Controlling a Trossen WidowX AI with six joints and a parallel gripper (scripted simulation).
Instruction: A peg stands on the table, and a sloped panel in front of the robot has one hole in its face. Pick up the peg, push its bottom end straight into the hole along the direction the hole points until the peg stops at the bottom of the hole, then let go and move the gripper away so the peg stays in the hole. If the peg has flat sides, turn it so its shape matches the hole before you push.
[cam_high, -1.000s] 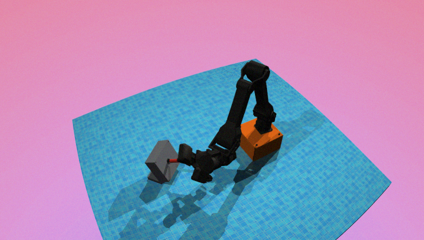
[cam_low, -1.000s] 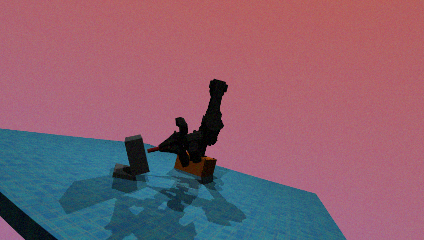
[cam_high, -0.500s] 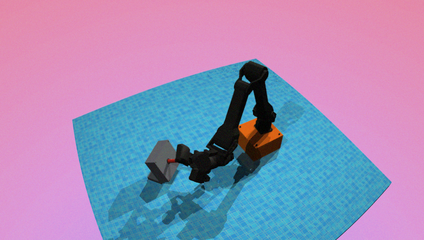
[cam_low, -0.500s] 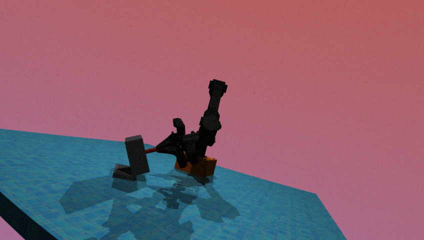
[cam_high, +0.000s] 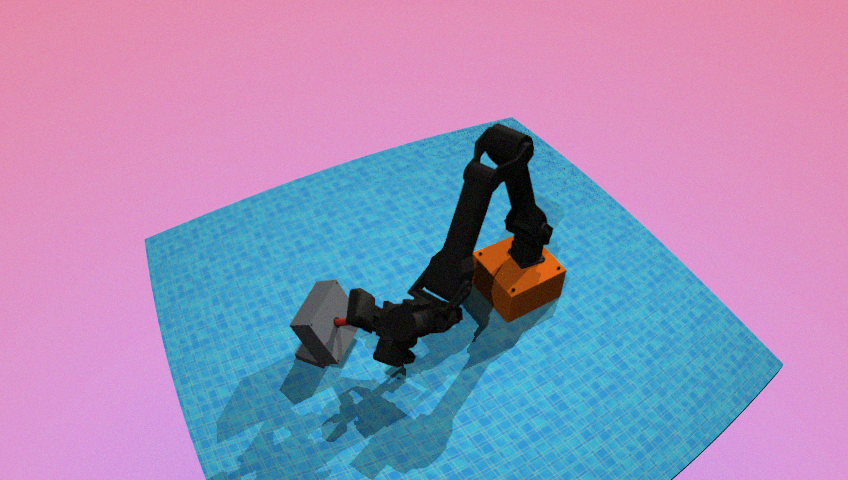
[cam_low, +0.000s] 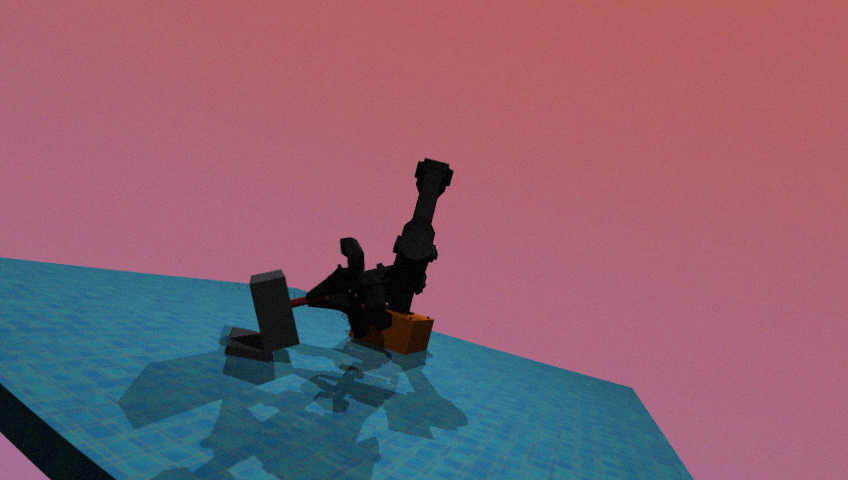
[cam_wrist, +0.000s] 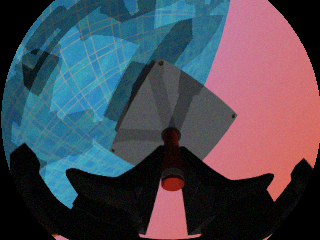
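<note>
The grey sloped panel is 40 mm ahead of my gripper tip, 30 mm to the right of it and 20 mm below it. Also, from my gripper tip: red round peg: 10 mm to the left, 10 mm behind, 10 mm above.
</note>
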